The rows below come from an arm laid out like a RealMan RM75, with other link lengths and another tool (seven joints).
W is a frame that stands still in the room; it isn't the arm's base.
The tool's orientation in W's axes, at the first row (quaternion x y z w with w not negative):
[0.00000, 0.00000, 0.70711, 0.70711]
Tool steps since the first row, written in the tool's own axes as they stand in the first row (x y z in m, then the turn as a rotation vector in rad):
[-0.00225, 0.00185, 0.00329, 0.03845, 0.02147, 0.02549]
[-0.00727, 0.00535, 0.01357, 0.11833, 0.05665, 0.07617]
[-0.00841, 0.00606, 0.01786, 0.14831, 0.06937, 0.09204]
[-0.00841, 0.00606, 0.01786, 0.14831, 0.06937, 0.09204]
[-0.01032, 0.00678, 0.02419, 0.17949, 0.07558, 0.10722]
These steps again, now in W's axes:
[-0.00185, -0.00225, 0.00329, -0.02147, 0.03845, 0.02549]
[-0.00535, -0.00727, 0.01357, -0.05665, 0.11833, 0.07617]
[-0.00606, -0.00841, 0.01786, -0.06937, 0.14831, 0.09204]
[-0.00606, -0.00841, 0.01786, -0.06937, 0.14831, 0.09204]
[-0.00678, -0.01032, 0.02419, -0.07558, 0.17949, 0.10722]

